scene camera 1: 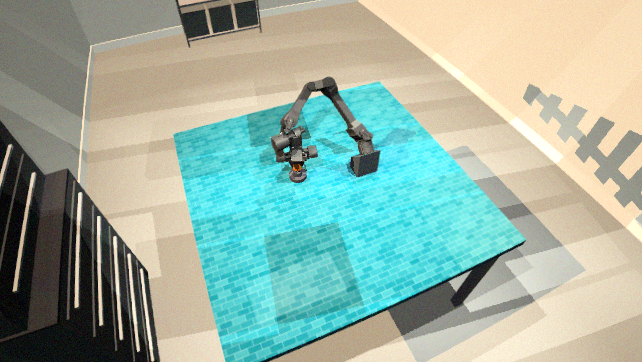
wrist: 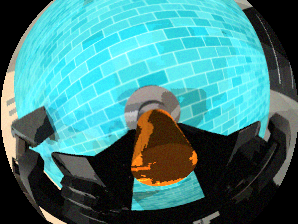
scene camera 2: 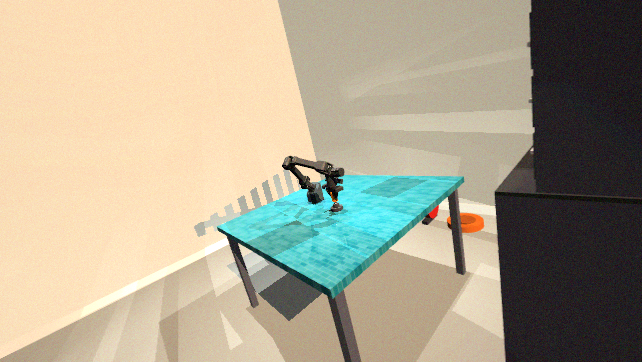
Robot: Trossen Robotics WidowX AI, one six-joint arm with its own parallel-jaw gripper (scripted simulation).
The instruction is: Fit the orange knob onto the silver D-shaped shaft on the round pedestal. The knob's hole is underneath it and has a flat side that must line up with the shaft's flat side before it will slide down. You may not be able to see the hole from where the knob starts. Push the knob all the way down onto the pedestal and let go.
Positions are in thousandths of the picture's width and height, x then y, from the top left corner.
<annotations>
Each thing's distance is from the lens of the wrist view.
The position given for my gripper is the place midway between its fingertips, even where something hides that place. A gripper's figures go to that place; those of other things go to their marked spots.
my gripper (wrist: 525,583): 10 cm
orange knob (wrist: 545,699): 6 cm
round pedestal (wrist: 508,431): 14 cm
The marked spots on the round pedestal and the orange knob are 10 cm apart.
</annotations>
